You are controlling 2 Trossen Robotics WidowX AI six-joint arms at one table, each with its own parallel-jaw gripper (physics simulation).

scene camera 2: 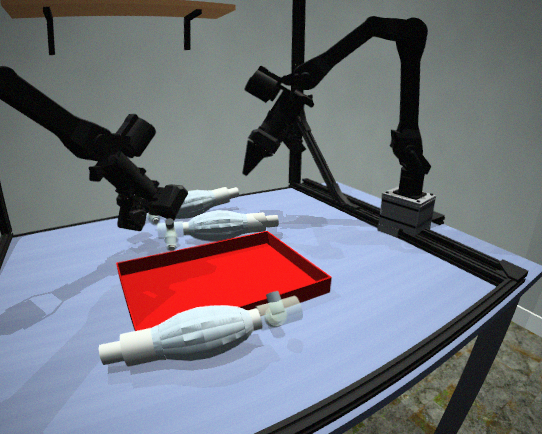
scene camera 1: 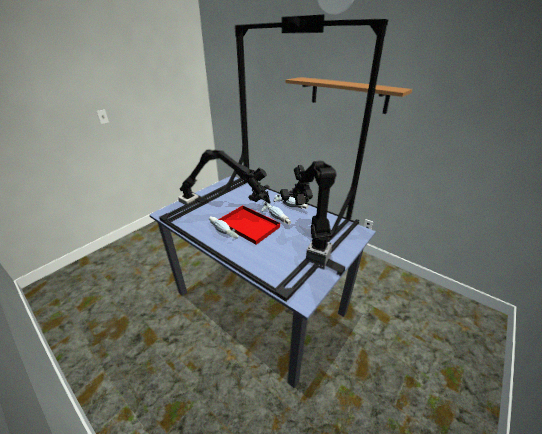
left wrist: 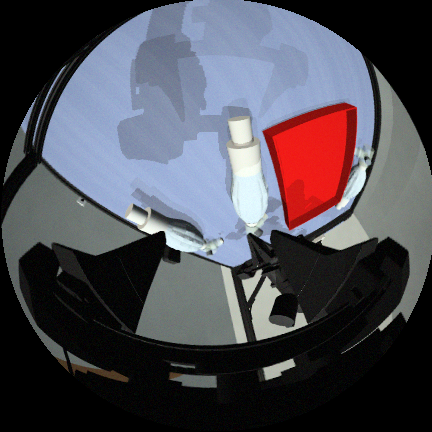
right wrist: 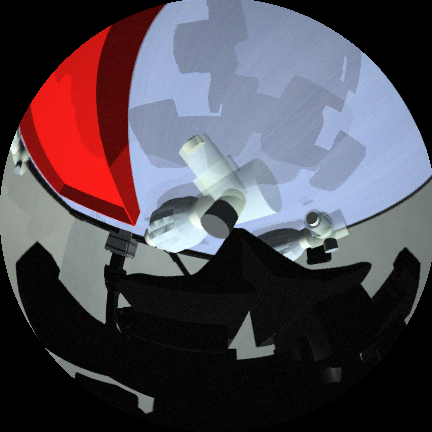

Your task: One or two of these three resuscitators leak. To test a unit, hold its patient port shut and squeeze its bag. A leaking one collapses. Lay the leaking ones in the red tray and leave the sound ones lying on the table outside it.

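Frame: origin at the left arm's base, x right, y down, z ahead, level; metres.
Seen in the pictures: left gripper, fingertip midpoint: (scene camera 2: 246, 172) (scene camera 1: 291, 201) (left wrist: 218, 236); right gripper, fingertip midpoint: (scene camera 2: 173, 219) (scene camera 1: 269, 203) (left wrist: 247, 233) (right wrist: 236, 232); left arm's base at its link origin: (scene camera 2: 409, 193) (scene camera 1: 319, 246) (right wrist: 119, 253); right arm's base at its link origin: (scene camera 1: 188, 196).
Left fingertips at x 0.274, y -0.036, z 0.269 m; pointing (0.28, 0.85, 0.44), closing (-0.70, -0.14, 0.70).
Offsets run from my left fingertips to a thing's top centre. Level surfaces: height alone.
Three pale resuscitators with rounded, full-looking bags lie on the table outside the red tray {dx -0.169, dy +0.102, dz +0.203 m} (scene camera 1: 256, 242) (scene camera 2: 320, 286) (left wrist: 277, 175) (right wrist: 117, 100). The near one {dx -0.286, dy +0.064, dz +0.309 m} (scene camera 1: 220, 227) (scene camera 2: 202, 332) (left wrist: 355, 182) lies along the tray's near side in scene camera 2. The middle one {dx -0.021, dy +0.068, dz +0.096 m} (scene camera 1: 277, 214) (scene camera 2: 217, 224) (left wrist: 250, 197) (right wrist: 172, 225) lies behind the tray. The far one {dx +0.140, dy +0.067, dz +0.068 m} (scene camera 1: 294, 201) (scene camera 2: 200, 201) (left wrist: 182, 235) (right wrist: 287, 242) lies beyond it. My left gripper (scene camera 2: 246, 171) (left wrist: 218, 236) is open and empty above the table. My right gripper (scene camera 1: 269, 201) (right wrist: 236, 232) is shut, empty, close to the middle unit's port end.
Black rails run around the table {dy +0.132 m} (scene camera 1: 280, 270), and a tall black frame (scene camera 1: 242, 100) stands over its back. The right arm's wrist partly hides the far resuscitator in scene camera 2. A wooden shelf (scene camera 1: 350, 86) (scene camera 2: 115, 9) hangs on the wall.
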